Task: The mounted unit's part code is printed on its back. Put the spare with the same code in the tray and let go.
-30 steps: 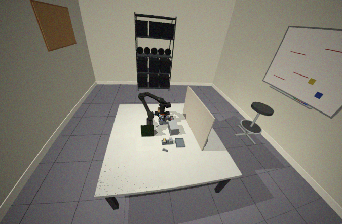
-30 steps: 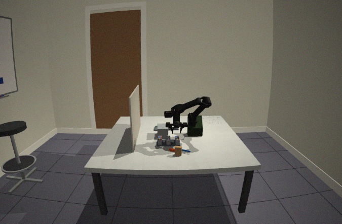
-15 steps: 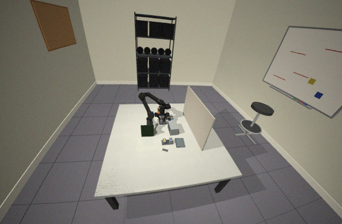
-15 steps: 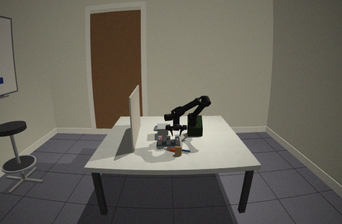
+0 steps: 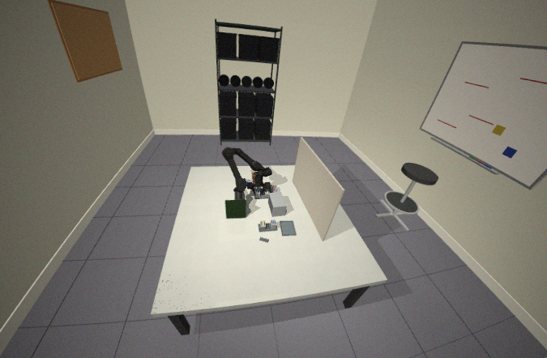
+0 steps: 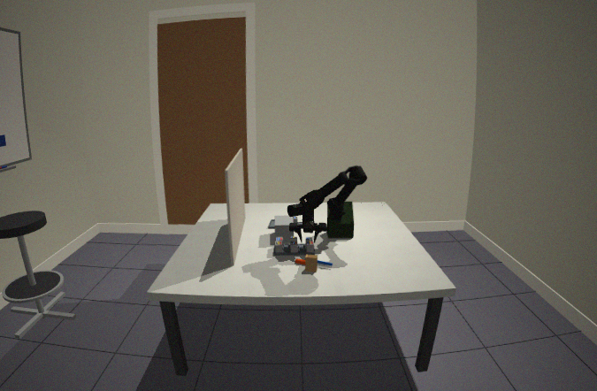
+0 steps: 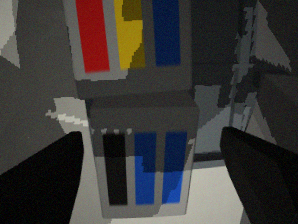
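Now: the flat grey tray 22 cm ahead of my gripper tip, 33 cm to the right of it and 3 cm below it. Also, from my gripper tip: beige panel 39 cm ahead, 9 cm to the right, 19 cm above; then pen 7 cm behind, 17 cm to the left, 3 cm below; then grey mounted unit 14 cm ahead, 13 cm to the right, 2 cm above.
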